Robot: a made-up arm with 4 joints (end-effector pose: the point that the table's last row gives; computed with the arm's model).
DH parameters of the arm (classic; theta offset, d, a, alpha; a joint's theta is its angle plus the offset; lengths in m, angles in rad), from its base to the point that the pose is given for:
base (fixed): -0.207 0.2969 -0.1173 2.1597
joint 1: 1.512 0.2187 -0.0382 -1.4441
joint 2: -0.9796 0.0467 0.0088 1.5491
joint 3: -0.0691 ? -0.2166 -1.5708
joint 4: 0 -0.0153 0.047 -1.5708
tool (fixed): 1.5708 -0.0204 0 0
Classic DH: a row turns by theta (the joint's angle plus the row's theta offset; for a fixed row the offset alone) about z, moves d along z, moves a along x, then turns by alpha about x.
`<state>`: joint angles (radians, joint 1 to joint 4).
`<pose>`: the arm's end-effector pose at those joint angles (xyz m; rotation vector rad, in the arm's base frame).
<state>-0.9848 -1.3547 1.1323 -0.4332</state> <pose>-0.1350 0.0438 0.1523 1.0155 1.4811 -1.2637</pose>
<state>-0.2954 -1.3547 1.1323 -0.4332</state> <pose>-0.0512 0.0182 0.1641 1.4731 0.7980 -1.1721</pose>
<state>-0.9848 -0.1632 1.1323 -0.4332</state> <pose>-0.2245 -0.0111 0.0278 0.2161 0.7381 -0.7494</pose>
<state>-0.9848 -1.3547 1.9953 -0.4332</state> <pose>-0.2297 0.0068 0.0377 0.1471 1.6305 -1.8634</pose>
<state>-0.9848 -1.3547 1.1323 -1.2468</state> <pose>-0.1101 0.0753 0.1469 1.5159 0.9469 -1.9227</pose>
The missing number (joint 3, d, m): 0.0871
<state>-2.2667 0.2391 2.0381 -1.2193</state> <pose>-0.3211 -0.2045 0.0169 -0.0276 0.6690 -0.6236</pose>
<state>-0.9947 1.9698 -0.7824 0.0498</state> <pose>-0.2780 -0.3404 0.1792 -1.7056 0.7864 1.6824</pose>
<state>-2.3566 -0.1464 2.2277 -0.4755</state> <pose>-0.3295 -0.2474 0.0895 -1.0414 1.0457 -0.5580</pose>
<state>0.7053 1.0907 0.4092 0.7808</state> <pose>-0.0236 -0.1828 0.0304 -1.7779 -0.0404 -1.2790</pose>
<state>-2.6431 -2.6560 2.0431 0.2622</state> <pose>-0.2321 -0.0349 0.2762 0.7733 -1.5474 0.4514</pose>
